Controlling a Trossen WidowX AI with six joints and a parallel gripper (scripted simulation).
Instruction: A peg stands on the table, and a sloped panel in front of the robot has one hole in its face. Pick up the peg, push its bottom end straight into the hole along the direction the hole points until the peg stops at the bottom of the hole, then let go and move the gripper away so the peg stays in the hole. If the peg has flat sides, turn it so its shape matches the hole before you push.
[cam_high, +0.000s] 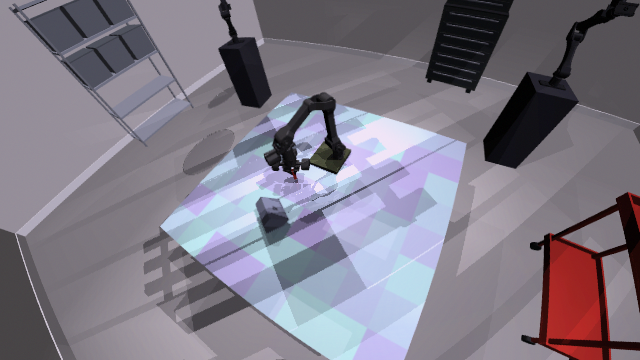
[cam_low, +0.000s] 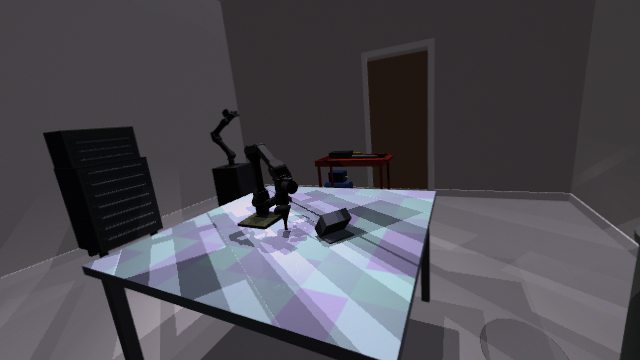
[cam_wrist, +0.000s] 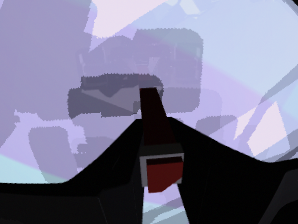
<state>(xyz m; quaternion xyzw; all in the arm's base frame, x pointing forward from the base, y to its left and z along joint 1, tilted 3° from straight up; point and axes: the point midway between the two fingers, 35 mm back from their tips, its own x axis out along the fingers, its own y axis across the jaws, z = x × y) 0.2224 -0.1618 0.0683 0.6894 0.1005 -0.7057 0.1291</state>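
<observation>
Now: the grey sloped panel 23 cm ahead of my gripper tip. The rest, counted from my gripper tip: red peg 2 cm above.
</observation>
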